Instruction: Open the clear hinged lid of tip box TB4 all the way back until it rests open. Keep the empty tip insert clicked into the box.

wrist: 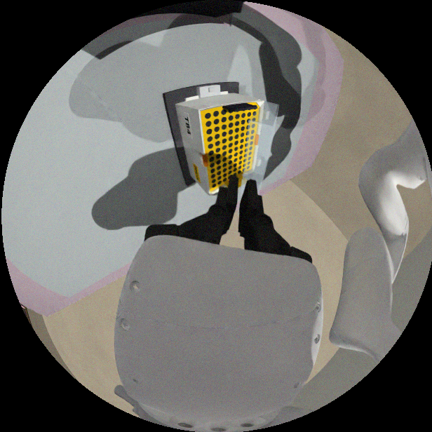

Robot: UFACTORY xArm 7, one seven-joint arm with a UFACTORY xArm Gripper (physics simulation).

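Note:
The tip box TB4 (pixel 192 145) is white with a TB4 label on its left side and stands upright. Its yellow perforated insert (pixel 230 142) sits in the top, with empty dark holes. The clear lid (pixel 269 137) is swung away from the top and leans outward along the box's right side. Its exact angle is hard to tell. My gripper (pixel 238 189) is shut with nothing held, a narrow gap showing between its black fingertips. The tips are at the near end of the box, over or close to the insert's near edge and the lid's near end; contact cannot be told.
A dark holder (pixel 172 117) lies under and around the box's left and far sides. A pale blue-grey mat (pixel 50 175) with a pink border (pixel 327 100) lies beneath. Grey-white arm parts (pixel 367 290) stand at the right. Dark shadows cross the mat.

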